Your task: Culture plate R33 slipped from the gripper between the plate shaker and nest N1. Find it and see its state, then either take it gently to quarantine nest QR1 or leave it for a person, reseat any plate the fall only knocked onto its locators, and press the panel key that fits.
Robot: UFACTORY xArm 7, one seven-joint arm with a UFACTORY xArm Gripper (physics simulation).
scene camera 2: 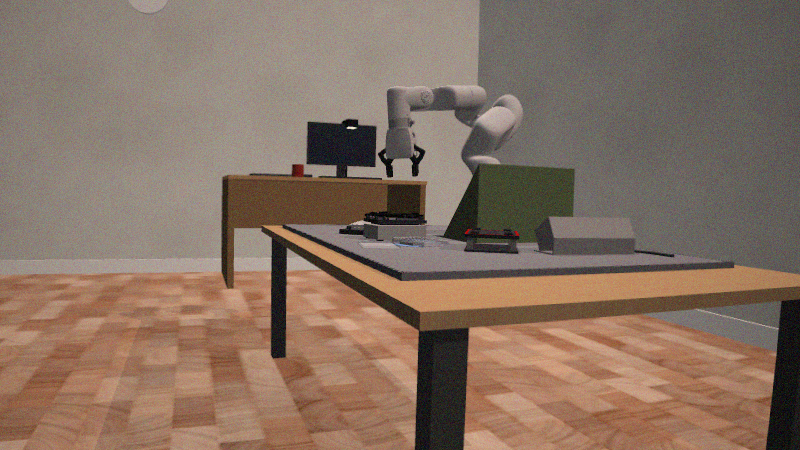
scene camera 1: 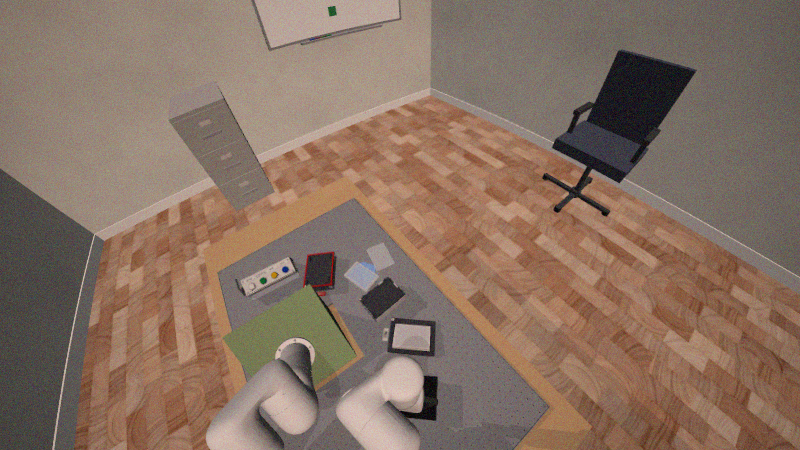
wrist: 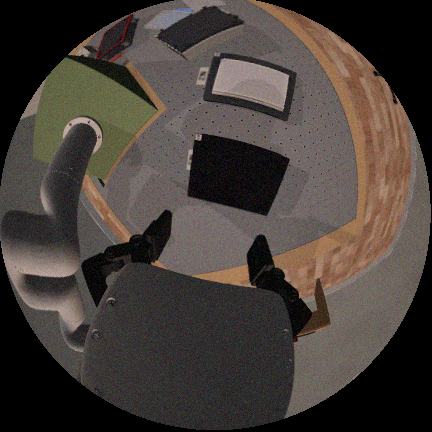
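Where they show: gripper, fingertip midpoint: (scene camera 2: 402, 176) (wrist: 212, 234); arm's base, link origin: (scene camera 2: 505, 210) (scene camera 1: 295, 355) (wrist: 82, 135).
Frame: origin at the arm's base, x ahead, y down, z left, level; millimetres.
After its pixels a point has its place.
My open, empty gripper (scene camera 2: 402, 170) {x 214, y -96, z -313 mm} (wrist: 213, 227) {x 214, y -96, z -313 mm} hangs high above the bench, its fingers spread. Ahead of it in the wrist view, a black slab (wrist: 237, 175) {x 245, y 29, z -306 mm} (scene camera 1: 430, 383) {x 312, y 29, z -318 mm} with a small corner tag lies at nest N1. A white plate (scene camera 1: 411, 337) {x 354, y 51, z -164 mm} (wrist: 250, 82) {x 350, y 50, z -167 mm} lies in the dark frame of nest N2 (scene camera 1: 432, 348) {x 392, y 70, z -234 mm} (wrist: 287, 105) {x 398, y 70, z -229 mm}. The plate shaker (scene camera 1: 382, 297) {x 353, y 29, z 13 mm} (scene camera 2: 394, 230) {x 372, y 56, z 68 mm} (wrist: 200, 30) {x 346, y 29, z -13 mm} has a dark top. Beside it lie a clear bluish plate (scene camera 1: 361, 275) {x 341, y 70, z 166 mm} (wrist: 170, 19), a blue patch (scene camera 1: 368, 266) {x 390, y 83, z 194 mm} and a clear flat square (scene camera 1: 380, 255) {x 463, y 82, z 209 mm}. No R33 label is readable. Red-edged QR1 nest (scene camera 1: 320, 270) (scene camera 2: 491, 240) (wrist: 116, 37) appears empty.
The key panel (scene camera 1: 268, 277) {x 9, y 20, z 367 mm} (scene camera 2: 587, 235) {x 36, y 40, z 424 mm} has white, green, yellow and blue keys. A large green block (scene camera 1: 268, 330) {x -24, y -85, z 85 mm} (scene camera 2: 525, 204) {x 13, y -21, z 127 mm} (wrist: 100, 95) {x 120, y -4, z 6 mm} stands by the arm's base, between it and the nests. A second desk (scene camera 2: 302, 204) with a monitor stands behind.
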